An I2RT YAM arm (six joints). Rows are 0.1 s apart.
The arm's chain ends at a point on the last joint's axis. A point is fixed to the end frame.
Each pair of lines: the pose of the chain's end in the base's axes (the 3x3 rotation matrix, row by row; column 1 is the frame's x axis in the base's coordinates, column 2 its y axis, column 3 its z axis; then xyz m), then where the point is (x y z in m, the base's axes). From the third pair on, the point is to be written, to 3 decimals.
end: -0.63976, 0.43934, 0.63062; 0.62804, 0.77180, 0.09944; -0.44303, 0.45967, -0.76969; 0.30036, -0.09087, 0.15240
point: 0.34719 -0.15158 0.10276
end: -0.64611, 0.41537, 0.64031; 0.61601, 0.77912, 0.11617; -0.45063, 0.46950, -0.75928; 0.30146, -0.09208, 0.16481
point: 0.35036 -0.15157 0.11568
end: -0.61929, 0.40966, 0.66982; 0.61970, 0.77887, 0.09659; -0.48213, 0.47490, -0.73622; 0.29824, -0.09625, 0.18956
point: 0.348 -0.157 0.143
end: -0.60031, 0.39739, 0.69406; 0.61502, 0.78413, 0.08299; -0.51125, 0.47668, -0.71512; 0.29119, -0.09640, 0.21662
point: 0.342 -0.158 0.173
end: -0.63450, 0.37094, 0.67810; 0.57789, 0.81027, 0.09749; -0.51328, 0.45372, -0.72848; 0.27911, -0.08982, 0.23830
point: 0.332 -0.150 0.195
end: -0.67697, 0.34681, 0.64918; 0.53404, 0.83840, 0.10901; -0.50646, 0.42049, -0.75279; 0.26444, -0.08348, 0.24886
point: 0.319 -0.143 0.205
